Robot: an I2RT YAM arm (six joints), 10 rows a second.
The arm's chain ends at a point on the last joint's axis. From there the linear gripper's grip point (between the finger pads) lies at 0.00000 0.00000 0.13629 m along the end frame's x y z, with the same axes.
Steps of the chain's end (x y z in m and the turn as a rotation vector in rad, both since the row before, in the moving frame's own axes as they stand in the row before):
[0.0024, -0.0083, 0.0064, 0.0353, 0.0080, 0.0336]
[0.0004, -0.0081, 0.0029, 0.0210, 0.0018, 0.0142]
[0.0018, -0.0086, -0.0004, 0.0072, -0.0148, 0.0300]
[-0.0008, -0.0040, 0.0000, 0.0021, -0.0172, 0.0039]
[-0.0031, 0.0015, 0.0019, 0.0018, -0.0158, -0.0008]
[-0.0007, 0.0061, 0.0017, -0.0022, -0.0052, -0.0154]
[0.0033, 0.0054, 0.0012, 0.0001, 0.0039, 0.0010]
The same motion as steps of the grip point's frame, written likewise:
[0.0036, -0.0131, 0.0063, 0.0353, 0.0080, 0.0336]
[0.0007, -0.0110, 0.0029, 0.0210, 0.0018, 0.0142]
[-0.0002, -0.0096, -0.0004, 0.0072, -0.0148, 0.0300]
[-0.0031, -0.0043, 0.0000, 0.0021, -0.0172, 0.0039]
[-0.0053, 0.0013, 0.0019, 0.0018, -0.0158, -0.0008]
[-0.0014, 0.0064, 0.0017, -0.0022, -0.0052, -0.0154]
[0.0038, 0.0054, 0.0012, 0.0001, 0.0039, 0.0010]

